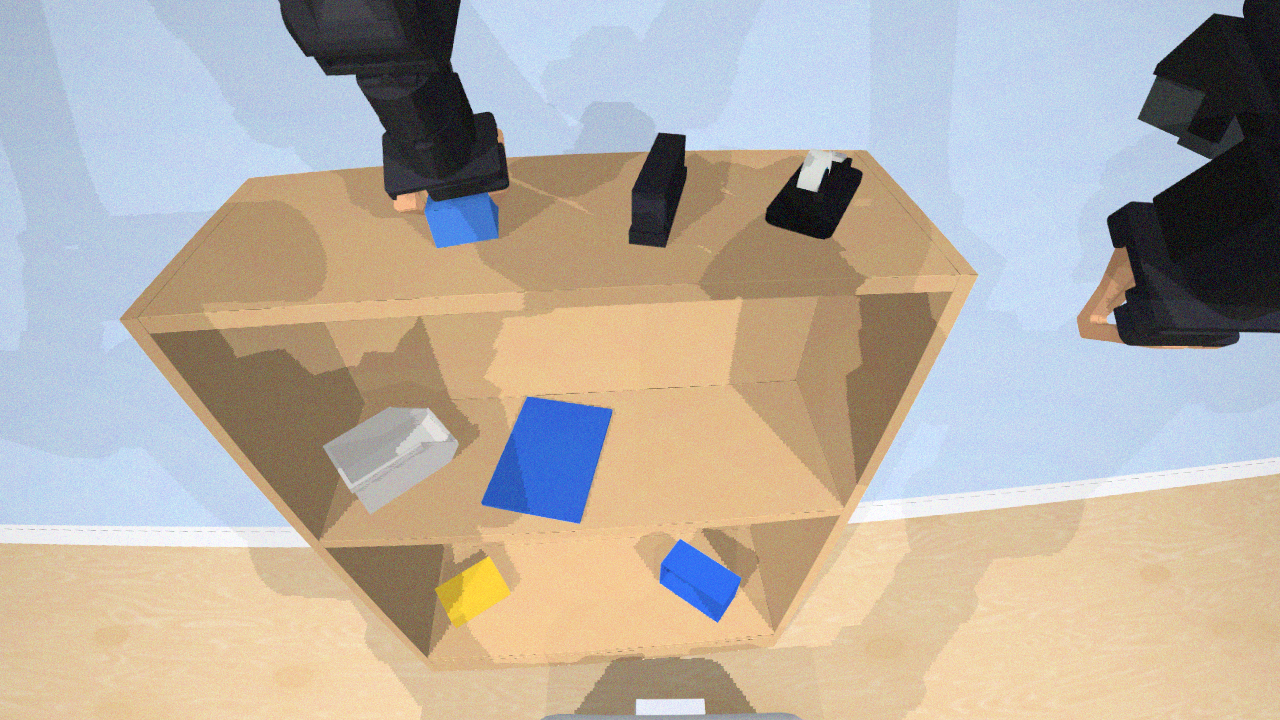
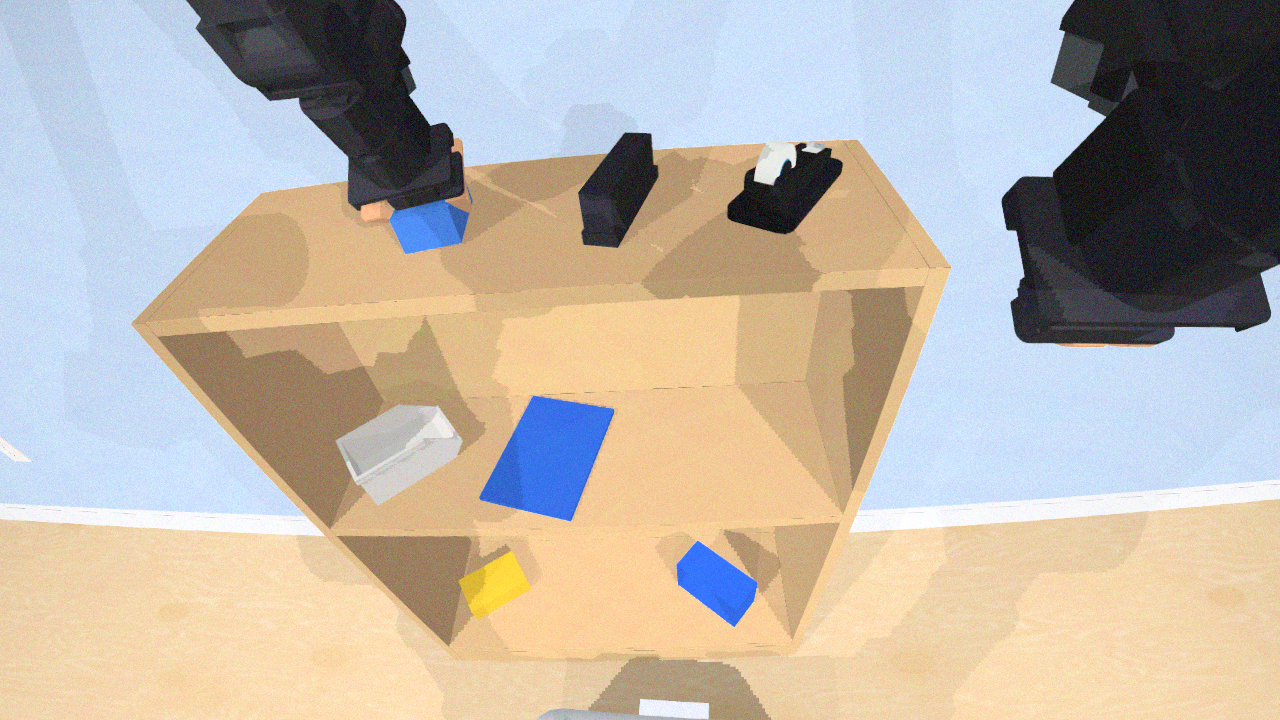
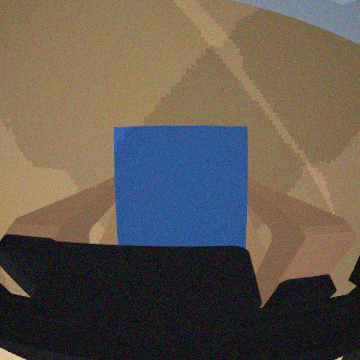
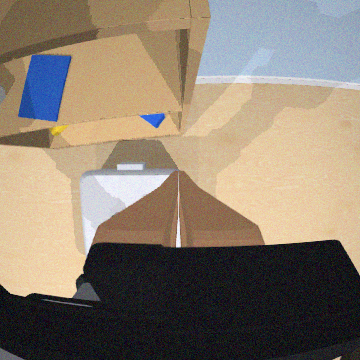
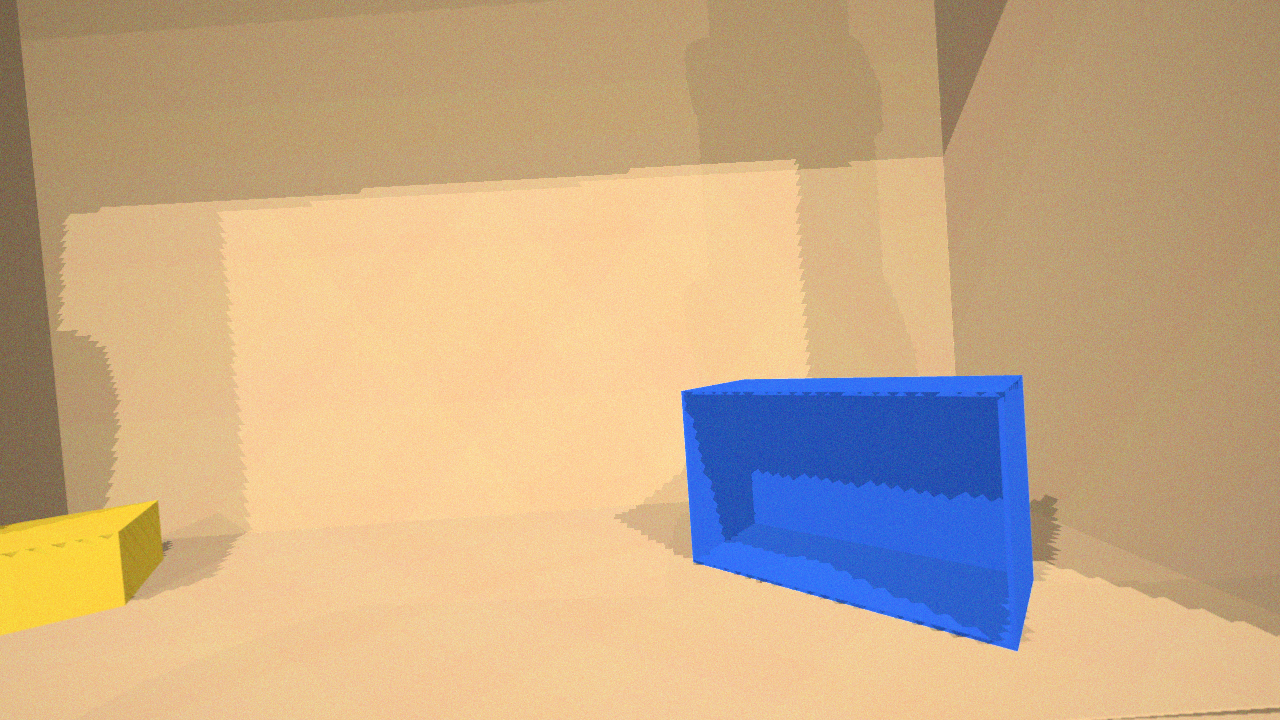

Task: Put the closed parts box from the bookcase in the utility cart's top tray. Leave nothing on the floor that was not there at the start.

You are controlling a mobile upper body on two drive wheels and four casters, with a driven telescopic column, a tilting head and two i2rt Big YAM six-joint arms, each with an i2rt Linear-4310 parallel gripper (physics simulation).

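Places are measured from the left arm's base along level axes (x right, y down, z ahead), in metres.
Pixels of known places: left gripper, fingertip midpoint: (image 3: 179, 178); right gripper, fingertip midpoint: (image 1: 1082, 327) (image 2: 1020, 323) (image 4: 178, 179).
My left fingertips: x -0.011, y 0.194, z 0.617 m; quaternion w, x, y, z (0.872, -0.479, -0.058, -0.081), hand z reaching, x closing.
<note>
Behind a point stands the place of what it marks.
The closed parts box (image 1: 462, 228) @[x 0.000, y 0.183, z 0.553 m] (image 2: 427, 232) @[x 0.001, y 0.180, z 0.554 m] (image 3: 181, 165) @[x -0.015, y 0.159, z 0.624 m], plain blue on top, is at the left part of the top board of the bookcase (image 1: 268, 255) @[x -0.204, y 0.201, z 0.543 m] (image 2: 259, 259) @[x -0.214, y 0.201, z 0.554 m] (image 4: 145, 10) @[x 0.421, y 0.201, z 0.521 m]. My left gripper (image 1: 459, 200) @[x -0.011, y 0.194, z 0.617 m] (image 2: 420, 207) @[x -0.011, y 0.194, z 0.617 m] (image 3: 179, 178) @[x -0.011, y 0.194, z 0.617 m] is shut on this box, with one finger against each side. The box's underside is hidden, so I cannot tell whether it touches the board. My right gripper (image 1: 1086, 326) @[x 0.454, y 0.129, z 0.354 m] (image 4: 178, 179) @[x 0.454, y 0.129, z 0.354 m] is shut and empty, out to the right of the bookcase. The utility cart does not show.
A black upright object (image 1: 657, 192) @[x 0.182, y 0.147, z 0.552 m] (image 2: 617, 192) @[x 0.192, y 0.155, z 0.568 m] and a tape dispenser (image 1: 812, 201) @[x 0.332, y 0.167, z 0.580 m] (image 2: 783, 201) @[x 0.345, y 0.177, z 0.586 m] stand right of the box. Below are a grey bin (image 1: 389, 456) @[x -0.223, y 0.605, z 0.591 m], a flat blue item (image 1: 547, 461) @[x 0.027, y 0.609, z 0.591 m], a yellow block (image 1: 472, 591) @[x -0.205, y 1.116, z 0.587 m] and an open blue bin (image 1: 699, 580) @[x 0.297, y 1.056, z 0.594 m] (image 5: 850, 510) @[x 0.315, y 1.139, z 0.651 m].
</note>
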